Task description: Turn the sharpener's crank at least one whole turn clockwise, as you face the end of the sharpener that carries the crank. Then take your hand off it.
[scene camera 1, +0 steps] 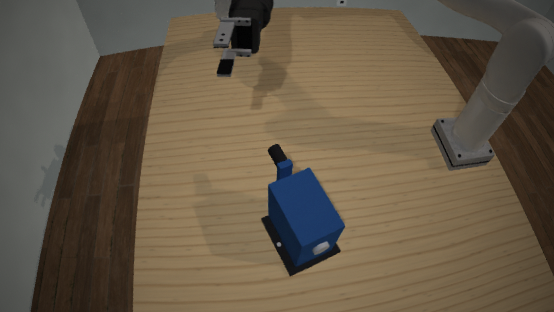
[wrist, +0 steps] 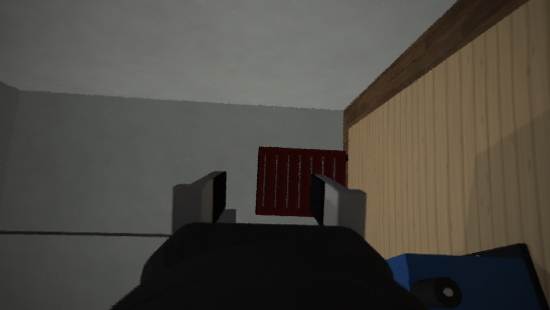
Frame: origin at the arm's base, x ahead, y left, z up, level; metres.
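Seen in the pictures: gripper, fingertip midpoint: (scene camera 1: 222,61) (wrist: 268,190); arm's base, link origin: (scene camera 1: 466,137).
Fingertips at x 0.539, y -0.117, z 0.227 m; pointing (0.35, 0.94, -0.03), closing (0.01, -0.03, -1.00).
Pixels of each thing's top centre, then the offset from my fingertips to it. "spot": a spot on its surface instead. Level surfaces: height alone.
- blue sharpener, surface spot: (wrist: 480,280) spot: dz -0.216, dx -0.052, dy +0.133 m
- black handle, surface spot: (wrist: 446,292) (scene camera 1: 273,146) spot: dz -0.143, dx -0.059, dy +0.071 m
- wooden table, surface height: dz -0.274 m
The blue sharpener (scene camera 1: 306,210) (wrist: 480,280) stands on its dark base plate (scene camera 1: 316,263) on the table, low at the right in the wrist view. Its blue crank arm (scene camera 1: 284,170) is at the end facing the back of the table in the scene view, with a black handle (scene camera 1: 277,153) (wrist: 446,292) sticking out from it. My gripper (scene camera 1: 223,55) (wrist: 268,190) is open and empty. In the scene view it is above the back left part of the table, well apart from the handle. In the wrist view the sharpener is off to the right of the fingers and partly hidden by the gripper body.
The wooden table (scene camera 1: 200,125) (wrist: 425,165) carries the sharpener. The arm's base (scene camera 1: 462,150) is bolted near the right edge in the scene view, with a white arm link (scene camera 1: 492,100) rising from it. A red slatted panel (wrist: 282,182) is far off by the grey wall.
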